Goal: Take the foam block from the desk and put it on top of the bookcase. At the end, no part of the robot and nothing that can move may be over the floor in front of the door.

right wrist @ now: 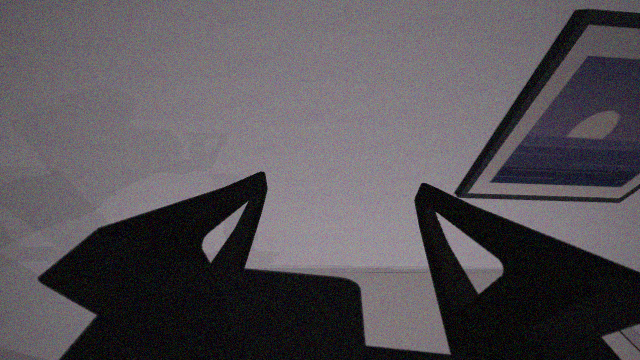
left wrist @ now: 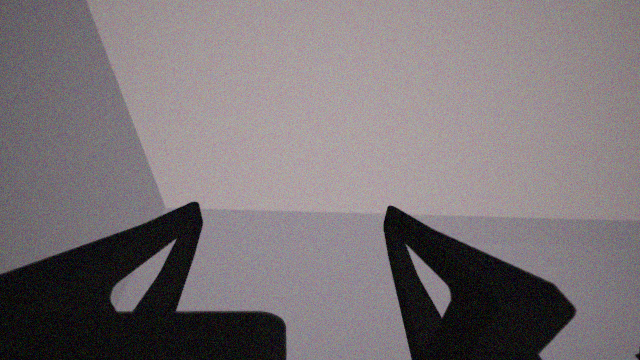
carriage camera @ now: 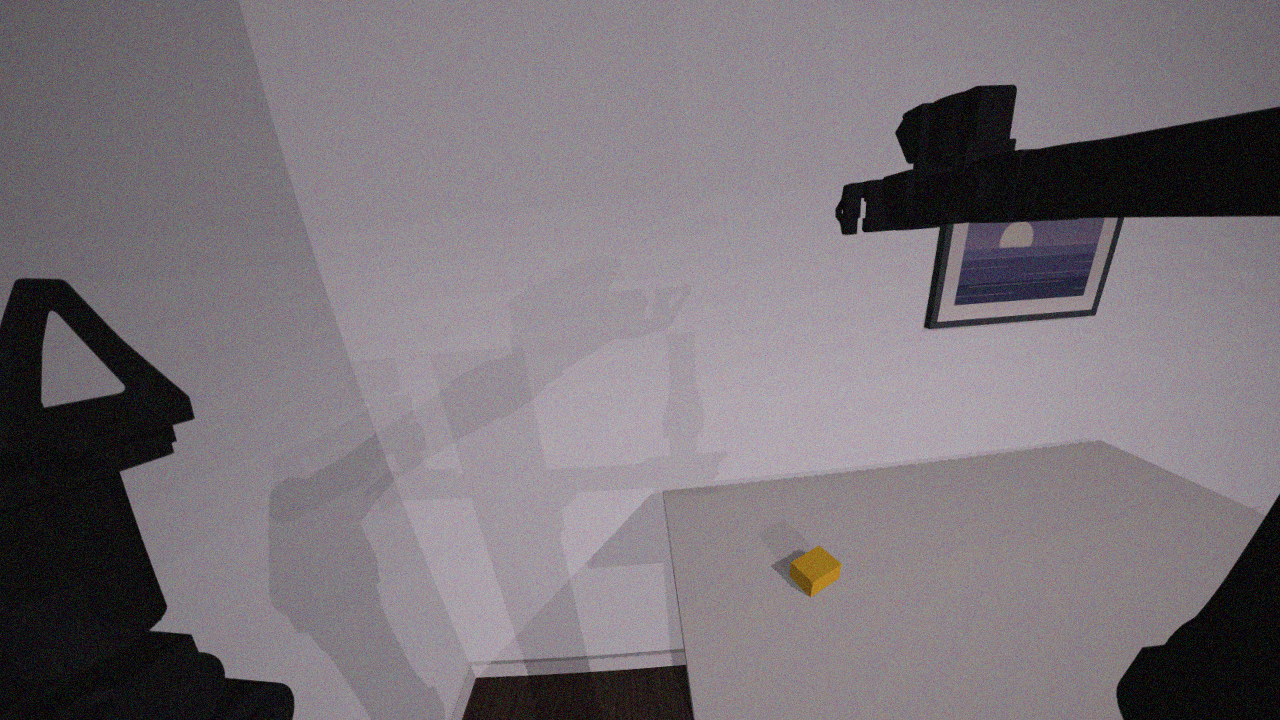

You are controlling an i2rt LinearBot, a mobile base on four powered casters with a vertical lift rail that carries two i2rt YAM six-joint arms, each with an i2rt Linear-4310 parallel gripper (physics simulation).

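Frame: origin at the left arm's base, x up, y ahead, z left, level; centimetres.
Seen in the pictures: left gripper, fingertip midpoint: (left wrist: 295, 213); right gripper, fingertip midpoint: (right wrist: 340, 185) (carriage camera: 867, 209).
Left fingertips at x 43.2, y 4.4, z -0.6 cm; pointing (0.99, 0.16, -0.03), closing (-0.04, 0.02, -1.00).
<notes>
A point is followed by its place in that frame.
The yellow foam block (carriage camera: 814, 570) {x -28.5, y 47.8, z -64.1 cm} lies on the pale desk (carriage camera: 984, 528) {x -33.0, y 60.2, z -113.1 cm} (right wrist: 400, 310) {x -33.0, y 72.3, z -101.9 cm}, near its left edge in the carriage view. My left gripper (left wrist: 295, 213) {x 43.2, y 4.4, z -0.6 cm} is open and empty, facing bare wall; part of it shows at the far left of the carriage view, apart from the desk. My right gripper (right wrist: 340, 185) {x 43.7, y 52.0, z -68.0 cm} (carriage camera: 845, 210) {x 43.7, y 52.0, z -68.0 cm} is open and empty. It is held roughly level at the upper right of the carriage view, high above the desk and well apart from the block. The bookcase and the door do not show in these views.
A framed seascape picture (carriage camera: 1029, 268) {x 27.2, y 91.0, z -138.1 cm} (right wrist: 565, 115) {x 38.5, y 89.9, z -122.2 cm} hangs on the wall (carriage camera: 537, 134) {x 67.5, y 84.5, z -7.9 cm} behind the desk. Arm shadows fall on that wall. A side wall (carriage camera: 134, 179) {x 60.5, y 47.7, z 53.3 cm} meets it at the left. Dark wood floor (carriage camera: 581, 694) {x -128.0, y 74.0, z 6.9 cm} shows left of the desk.
</notes>
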